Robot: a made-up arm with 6 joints. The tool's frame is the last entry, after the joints.
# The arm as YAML. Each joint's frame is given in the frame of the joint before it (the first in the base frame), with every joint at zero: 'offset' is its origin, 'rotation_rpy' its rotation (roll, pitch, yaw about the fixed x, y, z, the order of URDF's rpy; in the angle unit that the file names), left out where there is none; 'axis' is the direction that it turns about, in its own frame. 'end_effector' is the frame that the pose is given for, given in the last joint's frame.
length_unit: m
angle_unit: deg
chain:
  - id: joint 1
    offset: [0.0, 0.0, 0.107]
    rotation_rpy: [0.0, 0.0, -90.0]
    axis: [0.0, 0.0, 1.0]
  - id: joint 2
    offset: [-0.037, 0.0, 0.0]
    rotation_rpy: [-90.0, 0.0, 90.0]
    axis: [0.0, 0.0, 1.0]
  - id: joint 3
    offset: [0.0, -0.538, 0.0]
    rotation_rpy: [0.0, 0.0, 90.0]
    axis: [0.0, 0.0, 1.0]
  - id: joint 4
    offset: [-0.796, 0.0, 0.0]
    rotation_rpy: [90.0, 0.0, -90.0]
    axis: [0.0, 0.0, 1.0]
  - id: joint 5
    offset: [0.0, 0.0, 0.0]
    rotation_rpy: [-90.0, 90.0, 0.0]
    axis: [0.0, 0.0, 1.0]
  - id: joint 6
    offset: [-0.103, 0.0, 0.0]
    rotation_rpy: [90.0, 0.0, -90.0]
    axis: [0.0, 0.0, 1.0]
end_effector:
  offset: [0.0, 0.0, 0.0]
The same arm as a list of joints. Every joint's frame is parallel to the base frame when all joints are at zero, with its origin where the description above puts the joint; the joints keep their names.
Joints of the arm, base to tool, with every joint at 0 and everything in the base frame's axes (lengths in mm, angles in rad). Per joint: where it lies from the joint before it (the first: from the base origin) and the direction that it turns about. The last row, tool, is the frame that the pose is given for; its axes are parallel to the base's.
joint 1: xyz 0.0 0.0 107.0 axis +z
joint 2: xyz 0.0 37.0 0.0 axis +y
joint 3: xyz 0.0 0.0 538.0 axis +y
joint 4: xyz 0.0 0.0 796.0 axis +z
joint 5: xyz 0.0 0.0 0.0 axis +y
joint 6: xyz 0.0 0.0 103.0 axis +z
tool: xyz 0.0 0.0 0.0

